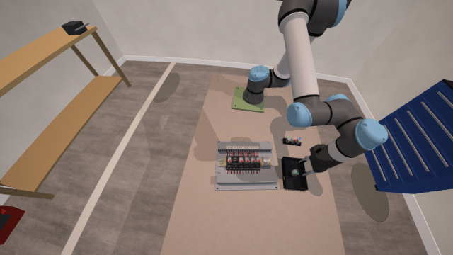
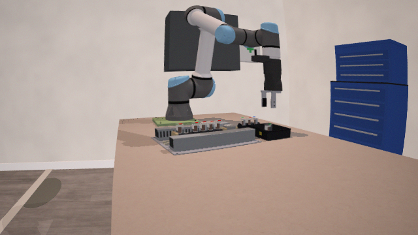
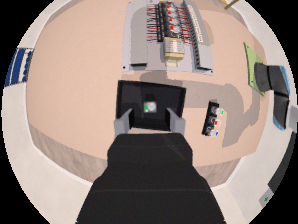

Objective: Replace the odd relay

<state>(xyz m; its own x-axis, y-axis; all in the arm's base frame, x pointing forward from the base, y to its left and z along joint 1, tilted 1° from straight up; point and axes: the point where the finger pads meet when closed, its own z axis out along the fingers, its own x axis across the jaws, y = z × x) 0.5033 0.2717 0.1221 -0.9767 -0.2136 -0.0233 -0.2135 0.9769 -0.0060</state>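
Right now the black spare holder is 190 mm behind my hand and 120 mm below it. Round my hand: grey panel (260 mm to the right, 130 mm below, 10 mm behind); black tray (110 mm below).
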